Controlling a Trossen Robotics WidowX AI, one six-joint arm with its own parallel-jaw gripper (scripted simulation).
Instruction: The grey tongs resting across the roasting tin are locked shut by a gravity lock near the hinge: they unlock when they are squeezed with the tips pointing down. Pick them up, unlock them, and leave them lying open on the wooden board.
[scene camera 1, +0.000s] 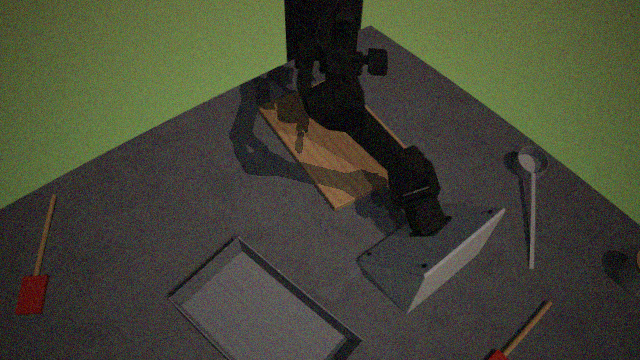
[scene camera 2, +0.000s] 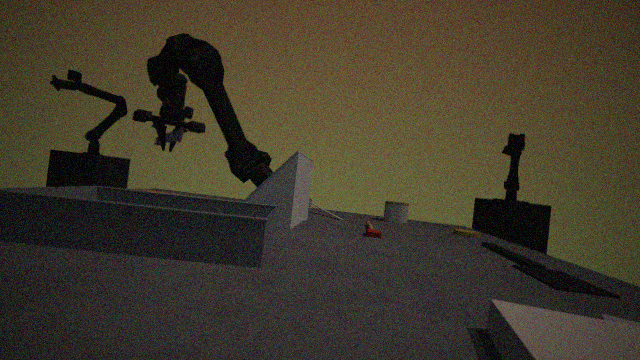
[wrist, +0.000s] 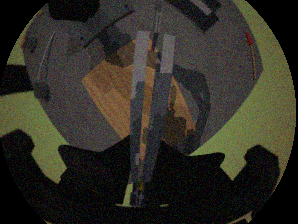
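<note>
You can see the gripper (scene camera 1: 339, 89), and it's there in scene camera 2 (scene camera 2: 166, 151) and in the wrist view (wrist: 142, 134) as well. As for the things, there's a ladle (scene camera 1: 530, 163) and a roasting tin (scene camera 1: 240, 298), plus a wooden board (wrist: 109, 83).
</note>
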